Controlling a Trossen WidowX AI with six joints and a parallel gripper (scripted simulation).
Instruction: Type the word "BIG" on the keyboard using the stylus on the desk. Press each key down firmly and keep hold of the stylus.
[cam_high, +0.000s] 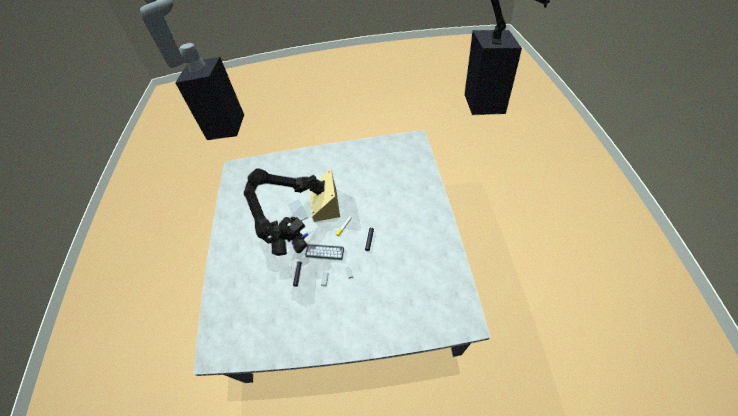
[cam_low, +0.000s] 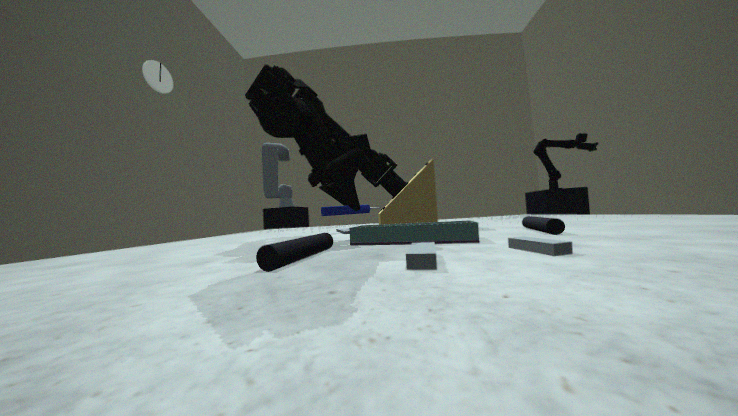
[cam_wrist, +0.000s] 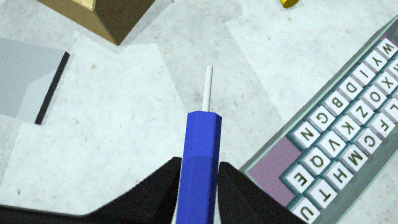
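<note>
My gripper tip is 4 cm to the right of the thin grey stylus tip and 3 cm past it. From my gripper tip the other things lie so: blue stylus: 1 cm to the left, 1 cm behind; yellow-capped white marker: 19 cm to the left, 7 cm behind, 5 cm below.
</note>
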